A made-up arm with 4 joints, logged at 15 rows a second.
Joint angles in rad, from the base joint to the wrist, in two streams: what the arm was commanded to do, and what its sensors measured. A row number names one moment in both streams.
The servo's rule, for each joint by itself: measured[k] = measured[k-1] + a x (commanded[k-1-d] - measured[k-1]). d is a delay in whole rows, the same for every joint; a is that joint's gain. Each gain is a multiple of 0.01, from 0.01 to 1. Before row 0 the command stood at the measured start. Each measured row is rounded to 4 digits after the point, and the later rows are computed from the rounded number. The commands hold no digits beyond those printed.
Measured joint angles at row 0:
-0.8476 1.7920 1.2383 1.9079
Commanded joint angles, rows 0 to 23:
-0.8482 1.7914 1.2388 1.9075
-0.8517 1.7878 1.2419 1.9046
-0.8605 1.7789 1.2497 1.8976
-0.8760 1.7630 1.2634 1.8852
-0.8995 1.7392 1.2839 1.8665
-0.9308 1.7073 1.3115 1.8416
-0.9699 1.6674 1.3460 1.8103
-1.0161 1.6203 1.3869 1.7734
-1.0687 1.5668 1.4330 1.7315
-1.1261 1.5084 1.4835 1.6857
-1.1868 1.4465 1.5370 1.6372
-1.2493 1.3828 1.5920 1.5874
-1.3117 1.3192 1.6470 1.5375
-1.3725 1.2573 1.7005 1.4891
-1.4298 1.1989 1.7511 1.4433
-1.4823 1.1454 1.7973 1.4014
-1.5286 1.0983 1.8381 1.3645
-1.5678 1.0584 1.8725 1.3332
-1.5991 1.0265 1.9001 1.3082
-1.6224 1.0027 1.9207 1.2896
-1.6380 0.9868 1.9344 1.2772
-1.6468 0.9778 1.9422 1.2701
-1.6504 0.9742 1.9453 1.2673
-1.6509 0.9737 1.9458 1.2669
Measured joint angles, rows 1 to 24:
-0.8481 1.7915 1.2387 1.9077
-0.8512 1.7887 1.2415 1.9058
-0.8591 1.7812 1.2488 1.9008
-0.8735 1.7672 1.2618 1.8913
-0.8956 1.7456 1.2815 1.8762
-0.9255 1.7161 1.3082 1.8551
-0.9632 1.6786 1.3418 1.8278
-1.0082 1.6337 1.3819 1.7946
-1.0596 1.5822 1.4274 1.7561
-1.1161 1.5254 1.4773 1.7132
-1.1762 1.4646 1.5304 1.6668
-1.2383 1.4016 1.5852 1.6184
-1.3007 1.3382 1.6402 1.5691
-1.3617 1.2759 1.6939 1.5203
-1.4196 1.2166 1.7448 1.4733
-1.4729 1.1618 1.7915 1.4294
-1.5202 1.1129 1.8330 1.3898
-1.5607 1.0709 1.8682 1.3553
-1.5933 1.0367 1.8966 1.3266
-1.6180 1.0105 1.9180 1.3040
-1.6350 0.9923 1.9326 1.2877
-1.6450 0.9811 1.9411 1.2770
-1.6496 0.9758 1.9448 1.2711
-1.6507 0.9742 1.9457 1.2685
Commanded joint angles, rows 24 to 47:
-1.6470 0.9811 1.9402 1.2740
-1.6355 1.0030 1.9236 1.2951
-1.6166 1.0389 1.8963 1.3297
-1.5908 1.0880 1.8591 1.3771
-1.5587 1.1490 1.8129 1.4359
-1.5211 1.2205 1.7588 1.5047
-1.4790 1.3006 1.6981 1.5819
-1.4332 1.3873 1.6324 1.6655
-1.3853 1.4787 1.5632 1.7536
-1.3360 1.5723 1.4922 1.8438
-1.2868 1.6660 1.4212 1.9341
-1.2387 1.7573 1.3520 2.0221
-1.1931 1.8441 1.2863 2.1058
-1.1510 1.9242 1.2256 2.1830
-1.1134 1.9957 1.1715 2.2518
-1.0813 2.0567 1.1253 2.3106
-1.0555 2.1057 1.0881 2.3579
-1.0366 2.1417 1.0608 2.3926
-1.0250 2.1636 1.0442 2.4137
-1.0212 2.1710 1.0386 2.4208
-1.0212 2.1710 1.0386 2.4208
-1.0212 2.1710 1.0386 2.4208
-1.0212 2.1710 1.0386 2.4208
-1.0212 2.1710 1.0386 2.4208
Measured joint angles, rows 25 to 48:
-1.6476 0.9795 1.9408 1.2719
-1.6373 0.9976 1.9255 1.2861
-1.6197 1.0294 1.8995 1.3127
-1.5951 1.0745 1.8635 1.3520
-1.5642 1.1319 1.8185 1.4032
-1.5276 1.2001 1.7654 1.4651
-1.4863 1.2775 1.7055 1.5363
-1.4412 1.3620 1.6404 1.6151
-1.3937 1.4519 1.5717 1.6996
-1.3447 1.5446 1.5009 1.7876
-1.2955 1.6381 1.4300 1.8770
-1.2472 1.7299 1.3606 1.9655
-1.2012 1.8178 1.2945 2.0511
-1.1585 1.8997 1.2332 2.1316
-1.1202 1.9736 1.1783 2.2049
-1.0871 2.0376 1.1311 2.2694
-1.0602 2.0900 1.0928 2.3234
-1.0401 2.1298 1.0643 2.3656
-1.0273 2.1558 1.0464 2.3949
-1.0221 2.1675 1.0395 2.4107
-1.0213 2.1702 1.0387 2.4169
-1.0212 2.1708 1.0386 2.4193
-1.0212 2.1710 1.0386 2.4202
-1.0212 2.1710 1.0386 2.4206

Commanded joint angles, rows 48 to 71:
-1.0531 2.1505 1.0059 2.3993
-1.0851 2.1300 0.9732 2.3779
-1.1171 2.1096 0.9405 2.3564
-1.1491 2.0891 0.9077 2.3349
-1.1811 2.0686 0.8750 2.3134
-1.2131 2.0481 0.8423 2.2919
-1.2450 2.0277 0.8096 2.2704
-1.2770 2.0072 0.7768 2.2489
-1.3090 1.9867 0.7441 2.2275
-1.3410 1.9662 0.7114 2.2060
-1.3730 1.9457 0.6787 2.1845
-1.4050 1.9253 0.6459 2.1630
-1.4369 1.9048 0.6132 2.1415
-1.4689 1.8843 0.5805 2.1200
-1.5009 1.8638 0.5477 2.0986
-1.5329 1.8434 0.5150 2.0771
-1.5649 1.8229 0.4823 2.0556
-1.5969 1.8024 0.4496 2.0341
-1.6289 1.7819 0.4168 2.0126
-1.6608 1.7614 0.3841 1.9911
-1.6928 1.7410 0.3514 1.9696
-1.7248 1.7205 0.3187 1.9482
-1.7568 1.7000 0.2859 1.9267
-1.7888 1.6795 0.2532 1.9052
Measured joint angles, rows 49 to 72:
-1.0483 2.1552 1.0095 2.4076
-1.0796 2.1358 0.9772 2.3895
-1.1115 2.1156 0.9445 2.3693
-1.1435 2.0952 0.9117 2.3483
-1.1755 2.0747 0.8790 2.3270
-1.2075 2.0542 0.8463 2.3056
-1.2394 2.0338 0.8136 2.2841
-1.2714 2.0133 0.7808 2.2626
-1.3034 1.9928 0.7481 2.2412
-1.3354 1.9723 0.7154 2.2197
-1.3674 1.9518 0.6827 2.1982
-1.3994 1.9314 0.6499 2.1767
-1.4313 1.9109 0.6172 2.1552
-1.4633 1.8904 0.5845 2.1337
-1.4953 1.8699 0.5517 2.1123
-1.5273 1.8495 0.5190 2.0908
-1.5593 1.8290 0.4863 2.0693
-1.5913 1.8085 0.4536 2.0478
-1.6233 1.7880 0.4208 2.0263
-1.6552 1.7675 0.3881 2.0048
-1.6872 1.7471 0.3554 1.9833
-1.7192 1.7266 0.3227 1.9619
-1.7512 1.7061 0.2899 1.9404
-1.7832 1.6856 0.2572 1.9189

